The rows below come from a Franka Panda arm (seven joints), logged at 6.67 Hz.
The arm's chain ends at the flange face. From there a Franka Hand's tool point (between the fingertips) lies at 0.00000 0.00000 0.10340 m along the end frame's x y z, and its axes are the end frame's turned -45 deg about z.
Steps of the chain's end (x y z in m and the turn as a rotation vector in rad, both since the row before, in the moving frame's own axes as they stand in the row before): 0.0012, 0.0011, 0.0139, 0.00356, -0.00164, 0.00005; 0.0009, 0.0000, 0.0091, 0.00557, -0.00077, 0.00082; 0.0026, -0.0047, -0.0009, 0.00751, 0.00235, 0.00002; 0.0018, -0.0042, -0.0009, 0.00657, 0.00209, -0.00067; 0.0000, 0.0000, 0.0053, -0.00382, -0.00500, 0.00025; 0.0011, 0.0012, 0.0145, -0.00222, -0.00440, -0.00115; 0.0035, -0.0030, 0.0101, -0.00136, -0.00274, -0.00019
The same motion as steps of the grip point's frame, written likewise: 0.0002, 0.0012, 0.0139, 0.00368, 0.00136, 0.00005; 0.0010, 0.0002, 0.0091, 0.00448, 0.00339, 0.00082; 0.0059, -0.0019, -0.0009, 0.00365, 0.00697, 0.00002; 0.0049, -0.0020, -0.0009, 0.00317, 0.00612, -0.00067; -0.0006, -0.0001, 0.0053, 0.00083, -0.00624, 0.00025; -0.0006, 0.0015, 0.0145, 0.00154, -0.00468, -0.00115; 0.0043, 0.0003, 0.0101, 0.00098, -0.00290, -0.00019
